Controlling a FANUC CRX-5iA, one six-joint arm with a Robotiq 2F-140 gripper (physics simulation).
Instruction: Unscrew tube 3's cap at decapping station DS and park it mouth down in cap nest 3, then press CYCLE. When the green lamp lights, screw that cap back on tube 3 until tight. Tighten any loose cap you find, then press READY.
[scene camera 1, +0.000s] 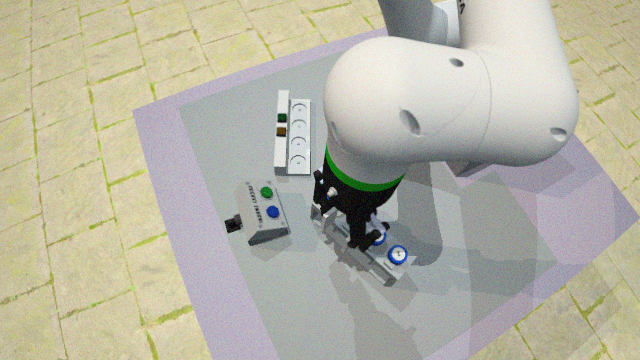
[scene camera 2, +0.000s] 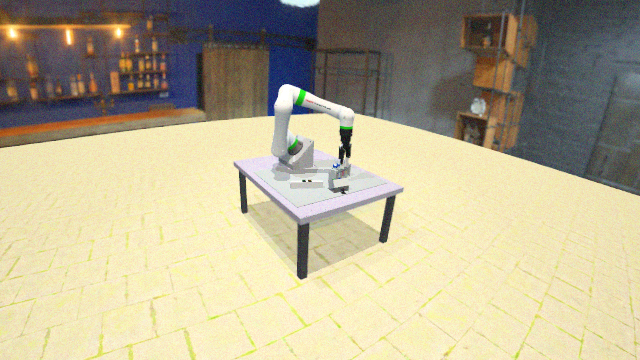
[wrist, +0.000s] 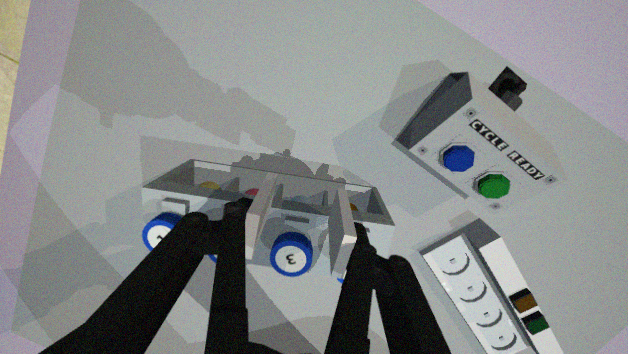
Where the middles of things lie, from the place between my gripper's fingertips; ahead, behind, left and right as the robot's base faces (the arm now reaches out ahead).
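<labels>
Cap 3 (wrist: 291, 255): my hand 40 mm past it, 20 mm to the left of it, 10 mm below it. Grey button box (scene camera 1: 258, 226), from my hand: 120 mm to the right, 140 mm ahead, 60 mm below. Cap 1 (wrist: 157, 228), from my hand: 10 mm above, 80 mm to the left, 90 mm behind.
</labels>
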